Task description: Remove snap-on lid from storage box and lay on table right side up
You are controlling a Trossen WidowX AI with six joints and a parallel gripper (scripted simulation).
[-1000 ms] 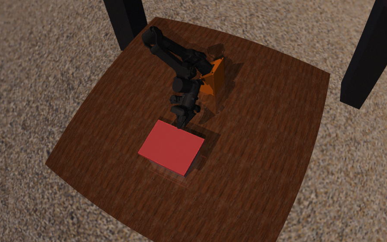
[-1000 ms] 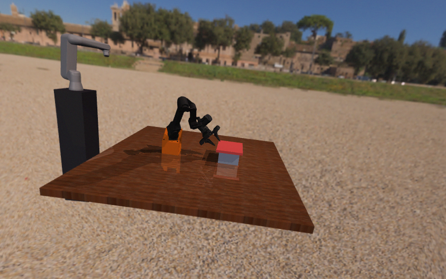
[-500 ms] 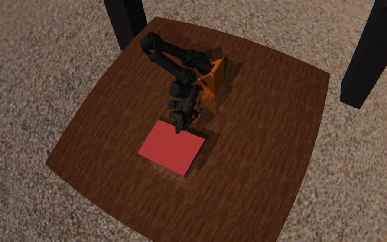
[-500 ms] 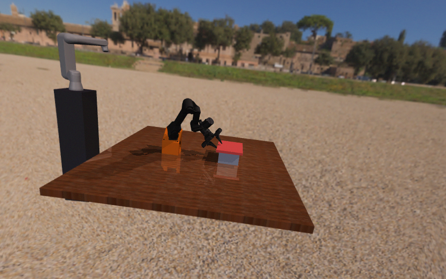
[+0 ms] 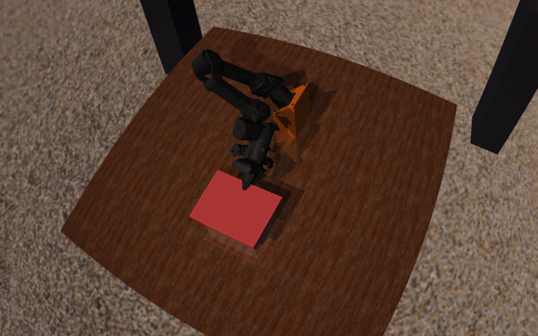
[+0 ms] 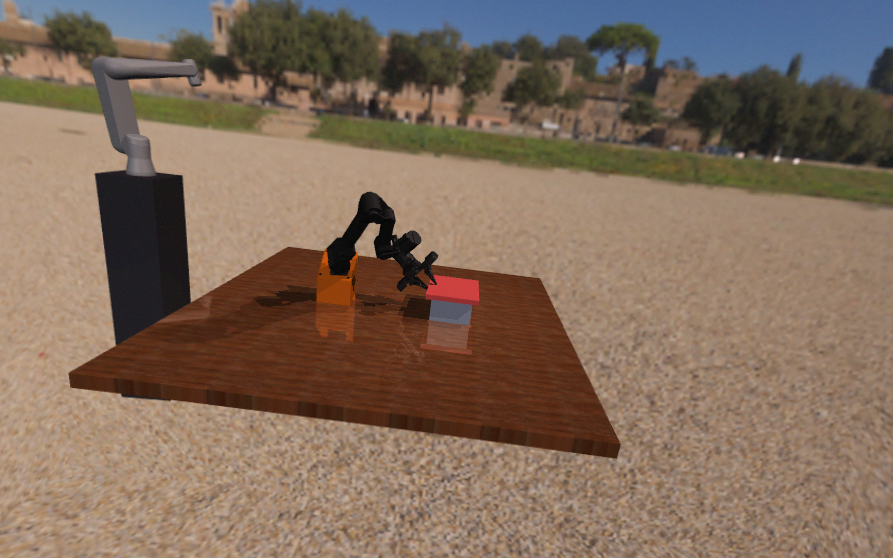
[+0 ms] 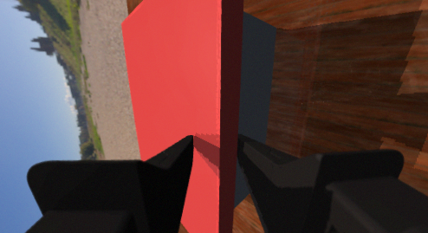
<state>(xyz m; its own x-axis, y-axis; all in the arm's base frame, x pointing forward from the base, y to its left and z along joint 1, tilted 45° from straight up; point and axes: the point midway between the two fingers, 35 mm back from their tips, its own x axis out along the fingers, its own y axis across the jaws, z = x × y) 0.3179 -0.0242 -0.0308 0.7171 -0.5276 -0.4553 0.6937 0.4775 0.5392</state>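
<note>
Right now the red lid is 8 cm ahead of my gripper tip and 1 cm above it. Round my gripper tip: storage box 8 cm ahead, 4 cm below.
</note>
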